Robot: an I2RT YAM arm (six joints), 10 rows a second.
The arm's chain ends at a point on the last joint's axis. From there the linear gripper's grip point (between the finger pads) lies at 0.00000 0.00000 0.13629 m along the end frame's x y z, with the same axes.
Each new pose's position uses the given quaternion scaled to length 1; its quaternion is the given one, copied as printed.
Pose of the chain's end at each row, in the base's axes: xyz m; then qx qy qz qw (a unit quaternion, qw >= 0):
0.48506 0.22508 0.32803 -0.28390 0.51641 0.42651 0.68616
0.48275 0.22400 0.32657 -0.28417 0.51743 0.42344 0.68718
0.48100 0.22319 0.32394 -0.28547 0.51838 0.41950 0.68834
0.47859 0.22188 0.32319 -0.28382 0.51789 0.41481 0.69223
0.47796 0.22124 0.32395 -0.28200 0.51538 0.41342 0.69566
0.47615 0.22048 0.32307 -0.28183 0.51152 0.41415 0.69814
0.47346 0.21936 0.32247 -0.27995 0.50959 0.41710 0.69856
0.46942 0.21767 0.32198 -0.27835 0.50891 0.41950 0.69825
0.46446 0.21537 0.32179 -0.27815 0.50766 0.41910 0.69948
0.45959 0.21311 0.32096 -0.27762 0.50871 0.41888 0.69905
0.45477 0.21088 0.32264 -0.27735 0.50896 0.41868 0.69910
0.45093 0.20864 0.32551 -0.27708 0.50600 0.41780 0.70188
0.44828 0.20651 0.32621 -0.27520 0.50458 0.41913 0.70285
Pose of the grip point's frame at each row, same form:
0.54864 0.33822 0.36966 -0.28390 0.51641 0.42651 0.68616
0.54687 0.33695 0.36787 -0.28417 0.51743 0.42344 0.68718
0.54562 0.33603 0.36477 -0.28547 0.51838 0.41950 0.68834
0.54422 0.33399 0.36442 -0.28382 0.51789 0.41481 0.69223
0.54391 0.33279 0.36616 -0.28200 0.51538 0.41342 0.69566
0.54168 0.33186 0.36639 -0.28183 0.51152 0.41415 0.69814
0.53866 0.33060 0.36661 -0.27995 0.50959 0.41710 0.69856
0.53445 0.32884 0.36656 -0.27835 0.50891 0.41950 0.69825
0.52948 0.32640 0.36674 -0.27815 0.50766 0.41910 0.69948
0.52483 0.32409 0.36570 -0.27762 0.50871 0.41888 0.69905
0.52011 0.32182 0.36735 -0.27735 0.50896 0.41868 0.69910
0.51618 0.31928 0.37108 -0.27708 0.50600 0.41780 0.70188
0.51351 0.31688 0.37246 -0.27520 0.50458 0.41913 0.70285

